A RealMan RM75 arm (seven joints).
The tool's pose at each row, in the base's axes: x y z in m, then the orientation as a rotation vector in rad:
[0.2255, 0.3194, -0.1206, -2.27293, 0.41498, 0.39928]
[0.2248, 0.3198, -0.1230, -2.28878, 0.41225, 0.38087]
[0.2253, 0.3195, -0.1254, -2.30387, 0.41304, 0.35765]
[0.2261, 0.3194, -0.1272, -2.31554, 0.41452, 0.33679]
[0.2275, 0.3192, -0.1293, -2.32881, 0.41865, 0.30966]
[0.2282, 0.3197, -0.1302, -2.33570, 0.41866, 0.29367]
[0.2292, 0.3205, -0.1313, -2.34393, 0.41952, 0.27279]
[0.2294, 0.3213, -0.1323, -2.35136, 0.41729, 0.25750]
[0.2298, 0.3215, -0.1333, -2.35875, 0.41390, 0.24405]
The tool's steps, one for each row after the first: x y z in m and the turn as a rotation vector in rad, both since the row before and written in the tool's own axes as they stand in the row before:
[0.0003, 0.0016, 0.0020, -0.01079, 0.01548, -0.00814]
[0.0014, 0.0015, 0.0013, -0.00909, 0.01967, -0.00704]
[0.0014, 0.0009, 0.0010, -0.00653, 0.01744, -0.00566]
[0.0021, 0.0009, 0.0011, -0.00691, 0.02290, -0.00565]
[0.0008, 0.0000, 0.0009, -0.00322, 0.01253, -0.00502]
[0.0011, -0.0002, 0.0013, -0.00362, 0.01644, -0.00588]
[0.0003, 0.0000, 0.0013, -0.00399, 0.01145, -0.00641]
[0.0006, 0.0003, 0.0008, -0.00434, 0.00980, -0.00669]

